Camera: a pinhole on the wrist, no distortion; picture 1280 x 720 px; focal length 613.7 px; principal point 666.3 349.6 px. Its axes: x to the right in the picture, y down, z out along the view. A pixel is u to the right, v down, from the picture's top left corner.
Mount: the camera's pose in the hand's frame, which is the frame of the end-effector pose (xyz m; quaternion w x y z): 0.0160 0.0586 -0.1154 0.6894 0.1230 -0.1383 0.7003
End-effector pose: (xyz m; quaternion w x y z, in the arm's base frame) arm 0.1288 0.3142 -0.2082 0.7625 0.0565 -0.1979 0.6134
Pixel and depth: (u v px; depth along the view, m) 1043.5 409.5 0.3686
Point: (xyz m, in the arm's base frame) -0.0780 0.2167 0.0422
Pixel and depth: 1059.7 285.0 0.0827
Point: 0.0622 0.3595 -0.2295
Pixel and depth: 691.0 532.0 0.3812
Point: 0.1188 0.1228 -0.0146
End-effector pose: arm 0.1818 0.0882 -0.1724 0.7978 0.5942 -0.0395 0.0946
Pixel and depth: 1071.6 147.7 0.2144
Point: 0.2443 -0.0035 -0.0118
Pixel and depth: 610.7 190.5 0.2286
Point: 0.2648 -0.0036 -0.1738
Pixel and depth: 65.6 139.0 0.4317
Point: 0.4463 -0.1609 -0.5649
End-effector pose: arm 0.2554 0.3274 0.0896 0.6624 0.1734 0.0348 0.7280
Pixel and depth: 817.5 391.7 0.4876
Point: 0.3778 0.2319 0.4394
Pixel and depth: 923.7 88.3 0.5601
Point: 0.3160 0.4631 0.6268
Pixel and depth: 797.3 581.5 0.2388
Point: 0.2797 0.2254 0.1940
